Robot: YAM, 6 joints.
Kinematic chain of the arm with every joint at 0, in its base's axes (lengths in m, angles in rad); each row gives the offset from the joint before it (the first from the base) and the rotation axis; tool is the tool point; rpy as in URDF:
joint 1: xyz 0 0 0.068 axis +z
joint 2: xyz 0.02 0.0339 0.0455 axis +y
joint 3: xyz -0.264 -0.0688 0 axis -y
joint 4: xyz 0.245 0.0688 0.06 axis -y
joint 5: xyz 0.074 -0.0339 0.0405 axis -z
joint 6: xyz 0.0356 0 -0.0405 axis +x
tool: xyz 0 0 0 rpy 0 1.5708 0
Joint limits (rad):
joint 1: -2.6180..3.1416
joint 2: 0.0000..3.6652
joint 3: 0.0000..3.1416
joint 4: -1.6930..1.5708
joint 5: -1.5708..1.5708
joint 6: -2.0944..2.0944
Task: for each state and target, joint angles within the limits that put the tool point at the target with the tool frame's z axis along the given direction. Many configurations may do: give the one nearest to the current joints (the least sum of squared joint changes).
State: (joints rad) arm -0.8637 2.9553 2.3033 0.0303 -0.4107 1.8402
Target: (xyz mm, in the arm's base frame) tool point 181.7 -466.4 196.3 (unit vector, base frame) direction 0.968 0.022 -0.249
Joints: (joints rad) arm -1.2655 2.2724 1.7928 -0.2654 -1.1946 1.8402
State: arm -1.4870 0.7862 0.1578 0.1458 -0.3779 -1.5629
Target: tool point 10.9 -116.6 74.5 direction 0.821 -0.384 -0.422
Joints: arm -1.7471 1.1798 0.0021 0.1134 -1.0671 -1.5629
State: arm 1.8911 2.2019 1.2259 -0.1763 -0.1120 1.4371
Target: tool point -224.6 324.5 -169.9 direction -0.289 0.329 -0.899
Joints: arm 2.1715 2.9211 1.3886 0.4121 -0.0525 1.4371
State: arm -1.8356 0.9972 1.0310 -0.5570 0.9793 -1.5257
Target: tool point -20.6 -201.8 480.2 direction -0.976 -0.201 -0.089
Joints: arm -1.4983 1.2605 1.7091 -1.0496 1.4128 -1.5257
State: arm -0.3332 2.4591 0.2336 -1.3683 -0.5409 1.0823
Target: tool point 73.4 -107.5 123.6 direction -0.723 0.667 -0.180
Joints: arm -0.9239 1.9202 0.6362 -1.6738 0.1758 1.0823
